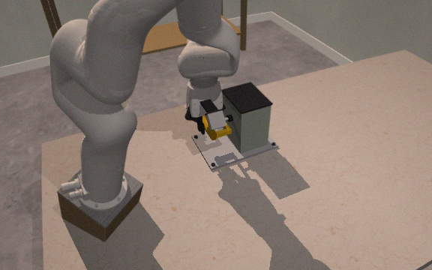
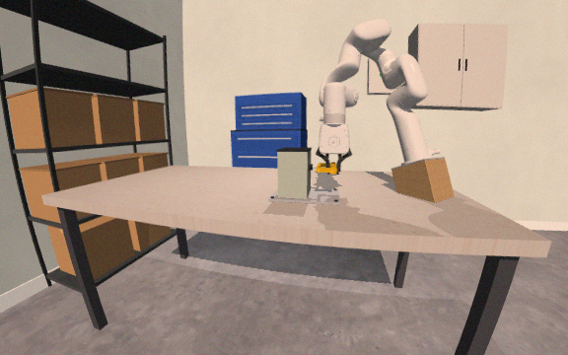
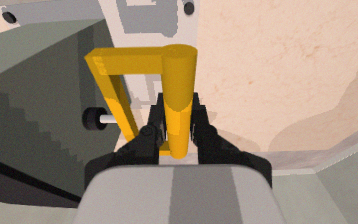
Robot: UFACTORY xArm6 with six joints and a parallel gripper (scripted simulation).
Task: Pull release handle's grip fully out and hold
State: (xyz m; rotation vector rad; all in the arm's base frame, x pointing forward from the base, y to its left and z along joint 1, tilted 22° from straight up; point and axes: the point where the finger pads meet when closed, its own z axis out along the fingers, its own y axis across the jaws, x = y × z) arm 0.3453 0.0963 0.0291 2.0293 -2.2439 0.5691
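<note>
Now: the grey baseplate 100 mm below my hand, 90 mm ahead of it and 10 mm to the right of it.
</note>
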